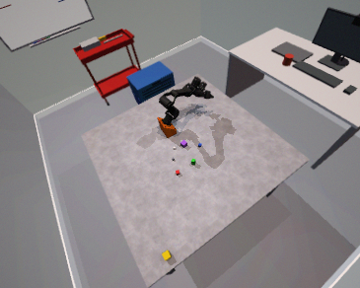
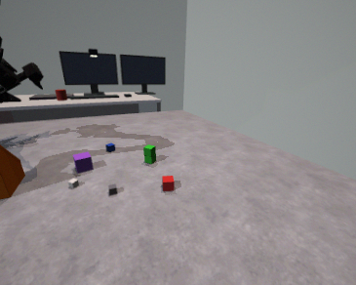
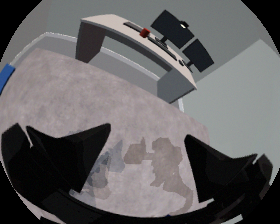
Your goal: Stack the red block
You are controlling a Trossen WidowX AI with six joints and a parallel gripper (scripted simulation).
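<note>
The red block lies 41 cm ahead of my gripper tip, 51 cm to the right of it and 15 cm below it. Also, from my gripper tip: white cube: 21 cm ahead, 44 cm to the right, 15 cm below; purple block: 22 cm ahead, 36 cm to the right, 14 cm below; blue block: 28 cm ahead, 26 cm to the right, 15 cm below.
</note>
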